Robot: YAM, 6 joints.
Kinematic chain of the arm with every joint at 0, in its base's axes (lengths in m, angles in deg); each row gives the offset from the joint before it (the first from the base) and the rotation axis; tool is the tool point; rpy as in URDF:
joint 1: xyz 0 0 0.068 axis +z
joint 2: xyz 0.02 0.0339 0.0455 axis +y
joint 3: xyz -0.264 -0.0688 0 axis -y
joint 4: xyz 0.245 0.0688 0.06 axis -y
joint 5: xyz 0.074 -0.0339 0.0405 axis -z
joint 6: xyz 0.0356 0 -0.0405 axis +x
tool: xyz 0 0 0 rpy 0 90 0
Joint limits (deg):
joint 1: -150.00..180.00
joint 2: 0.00..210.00
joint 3: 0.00..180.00
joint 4: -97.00..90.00
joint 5: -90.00..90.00
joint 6: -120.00..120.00
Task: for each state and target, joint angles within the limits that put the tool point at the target. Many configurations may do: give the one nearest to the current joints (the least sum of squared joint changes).
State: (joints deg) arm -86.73 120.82 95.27 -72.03 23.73 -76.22
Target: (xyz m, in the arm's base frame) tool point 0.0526 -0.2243 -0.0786
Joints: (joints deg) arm -73.76 159.03 69.58 -67.44 20.10 -76.22
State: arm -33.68 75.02 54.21 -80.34 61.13 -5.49
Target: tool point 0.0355 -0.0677 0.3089
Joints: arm -38.23 44.22 54.32 -94.87 61.26 -5.49
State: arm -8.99 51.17 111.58 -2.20 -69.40 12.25
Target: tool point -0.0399 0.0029 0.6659
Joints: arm 28.19 54.25 117.75 0.54 -36.96 12.25
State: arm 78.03 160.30 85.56 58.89 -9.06 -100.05
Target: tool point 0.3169 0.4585 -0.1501
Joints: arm 55.02 189.95 129.68 41.63 -5.13 -100.05
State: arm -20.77 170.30 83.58 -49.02 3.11 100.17
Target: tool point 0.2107 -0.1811 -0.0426
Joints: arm -39.95 148.08 71.77 -62.65 5.66 100.17
